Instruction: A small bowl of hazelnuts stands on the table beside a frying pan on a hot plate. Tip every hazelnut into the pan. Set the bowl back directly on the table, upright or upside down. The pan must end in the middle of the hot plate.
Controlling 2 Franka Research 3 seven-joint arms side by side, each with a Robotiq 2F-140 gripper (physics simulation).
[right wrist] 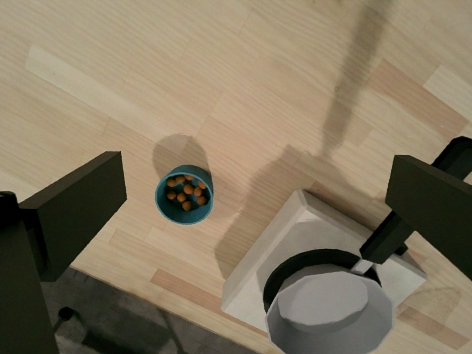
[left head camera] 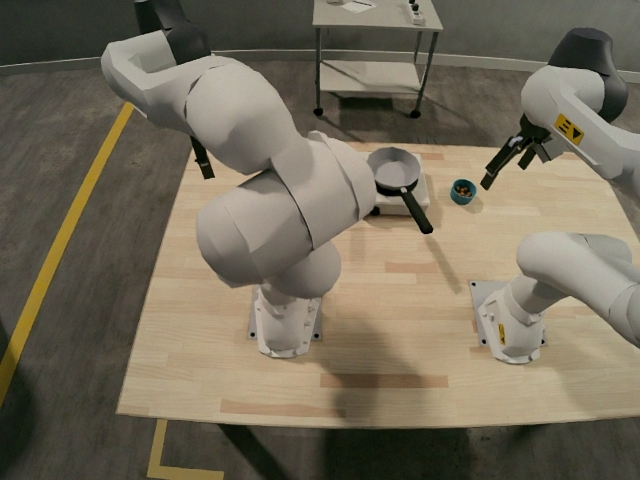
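The small teal bowl stands upright on the table with several brown hazelnuts inside. The grey frying pan is over the white hot plate; part of the black heating disc shows past its handle side. Its black handle points toward the lower right in the head view. My right gripper is open and empty, above and to the right of the bowl in the head view. My left gripper is far left, mostly hidden behind its arm; one finger shows, apparently open.
The wooden table carries both arm bases. The left arm covers the view just left of the pan. A wheeled cart stands on the floor beyond the table's far edge.
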